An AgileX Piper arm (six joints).
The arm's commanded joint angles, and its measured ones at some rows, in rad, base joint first. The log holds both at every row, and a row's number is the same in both.
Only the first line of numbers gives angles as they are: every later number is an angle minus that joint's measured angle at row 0.
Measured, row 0:
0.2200 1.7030 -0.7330 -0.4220 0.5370 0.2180
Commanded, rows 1 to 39:
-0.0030 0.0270 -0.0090 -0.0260 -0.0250 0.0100
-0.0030 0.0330 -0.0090 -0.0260 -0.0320 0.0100
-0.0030 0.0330 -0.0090 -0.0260 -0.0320 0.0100
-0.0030 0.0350 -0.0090 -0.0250 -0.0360 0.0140
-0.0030 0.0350 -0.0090 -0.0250 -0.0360 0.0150
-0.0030 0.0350 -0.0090 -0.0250 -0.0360 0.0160
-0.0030 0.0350 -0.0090 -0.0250 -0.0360 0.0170
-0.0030 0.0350 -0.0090 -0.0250 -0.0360 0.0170
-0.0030 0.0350 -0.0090 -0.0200 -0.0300 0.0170
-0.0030 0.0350 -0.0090 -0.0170 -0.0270 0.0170
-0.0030 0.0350 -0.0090 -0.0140 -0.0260 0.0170
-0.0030 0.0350 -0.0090 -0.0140 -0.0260 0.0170
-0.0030 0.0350 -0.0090 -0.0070 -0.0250 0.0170
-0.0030 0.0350 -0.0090 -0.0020 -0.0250 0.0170
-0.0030 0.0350 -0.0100 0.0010 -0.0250 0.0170
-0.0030 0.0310 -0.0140 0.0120 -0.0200 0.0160
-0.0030 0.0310 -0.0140 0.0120 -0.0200 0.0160
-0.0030 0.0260 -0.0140 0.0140 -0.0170 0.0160
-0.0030 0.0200 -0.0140 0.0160 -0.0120 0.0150
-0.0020 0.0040 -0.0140 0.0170 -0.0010 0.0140
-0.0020 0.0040 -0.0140 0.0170 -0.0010 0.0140
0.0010 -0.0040 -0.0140 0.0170 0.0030 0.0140
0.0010 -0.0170 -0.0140 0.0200 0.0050 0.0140
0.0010 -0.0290 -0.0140 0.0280 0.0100 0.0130
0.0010 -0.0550 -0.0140 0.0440 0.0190 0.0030
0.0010 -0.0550 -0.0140 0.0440 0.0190 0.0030
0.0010 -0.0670 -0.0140 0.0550 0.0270 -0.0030
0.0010 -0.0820 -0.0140 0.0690 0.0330 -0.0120
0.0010 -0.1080 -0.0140 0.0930 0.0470 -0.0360
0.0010 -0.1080 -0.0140 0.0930 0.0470 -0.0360
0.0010 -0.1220 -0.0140 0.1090 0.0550 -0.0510
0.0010 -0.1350 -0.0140 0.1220 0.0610 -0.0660
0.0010 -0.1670 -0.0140 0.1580 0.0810 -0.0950
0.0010 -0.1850 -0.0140 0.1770 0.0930 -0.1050
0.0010 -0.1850 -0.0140 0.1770 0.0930 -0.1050
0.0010 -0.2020 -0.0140 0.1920 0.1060 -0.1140
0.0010 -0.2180 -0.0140 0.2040 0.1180 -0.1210
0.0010 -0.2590 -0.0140 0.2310 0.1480 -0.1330
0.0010 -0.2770 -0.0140 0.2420 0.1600 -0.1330
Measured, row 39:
-0.0010 -0.2300 -0.0100 0.2060 0.1160 -0.1110
